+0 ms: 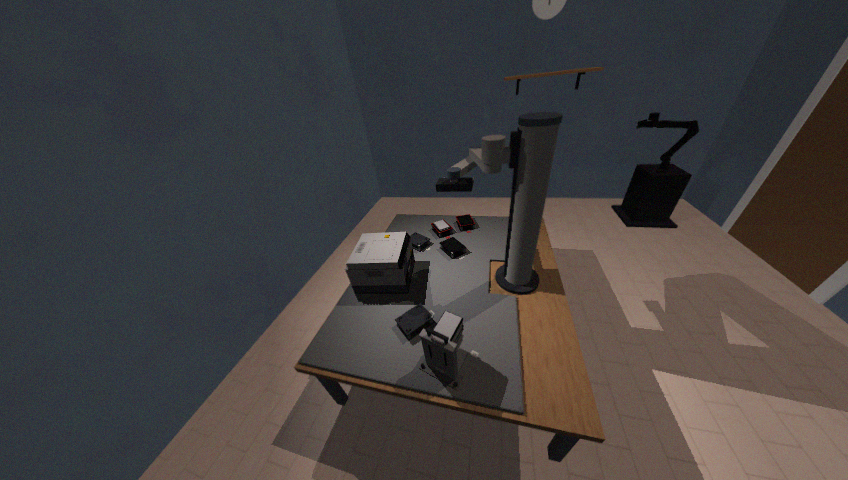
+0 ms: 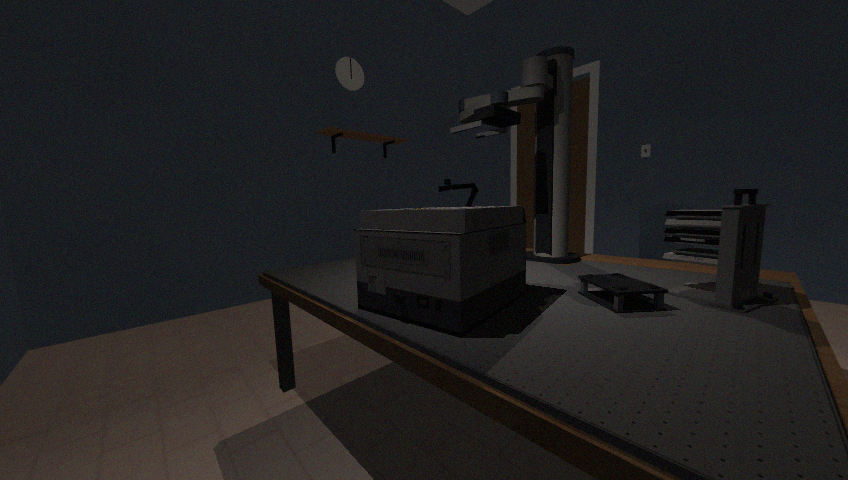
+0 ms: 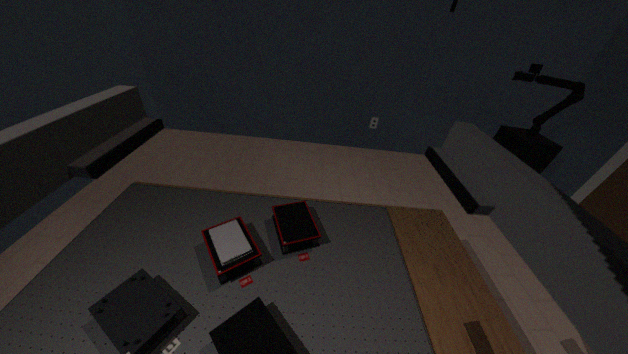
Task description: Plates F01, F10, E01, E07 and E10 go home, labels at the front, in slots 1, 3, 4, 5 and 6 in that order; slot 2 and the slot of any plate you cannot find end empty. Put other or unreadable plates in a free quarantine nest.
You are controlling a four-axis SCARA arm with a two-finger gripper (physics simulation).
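Frame: origin at the arm's base, x ahead, y up, z right, level; metres.
Seen in the pictures: gripper, fingertip midpoint: (image 2: 464,133) (image 3: 298,121); arm's base, link origin: (image 1: 516,278) (image 2: 550,258).
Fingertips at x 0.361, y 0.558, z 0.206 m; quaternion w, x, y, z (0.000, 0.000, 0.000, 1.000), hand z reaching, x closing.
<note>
Offsets run from my fingertips to a thing's top centre. "spot": to the spot under its first point.
My gripper (image 3: 298,121) (image 2: 483,132) is open and empty, high above the table's far end, where the nests stand. A white plate @[dx +0.188, dy -0.481, dz +0.260 m] (image 3: 230,241) (image 1: 442,225) lies in the red-rimmed quarantine nest QR1 @[dx +0.188, dy -0.489, dz +0.260 m] (image 3: 240,264); its label is not readable. The second red-rimmed nest @[dx +0.010, dy -0.489, dz +0.364 m] (image 3: 296,222) (image 1: 465,221) holds no plate. The upright slotted rack (image 1: 440,355) (image 2: 730,255) stands at the near end of the table. Several stacked plates @[dx -0.041, dy -0.346, dz -0.755 m] (image 2: 693,224) show at its side; their labels and exact slots cannot be read. The top plate @[dx -0.041, dy -0.323, dz -0.755 m] (image 1: 449,325) is pale.
Two dark nests @[spot: dx +0.332, dy -0.495, dz +0.063 m] (image 3: 137,310) @[spot: dx +0.066, dy -0.495, dz +0.044 m] (image 3: 255,332) stand nearer than the red ones. A low dark stand (image 1: 414,321) (image 2: 621,283) is beside the rack. A boxy white and grey instrument @[dx +0.456, dy -0.297, dz -0.302 m] (image 1: 380,255) (image 2: 410,261) stands at the table's edge. The arm's column (image 1: 531,202) (image 2: 560,160) rises opposite.
</note>
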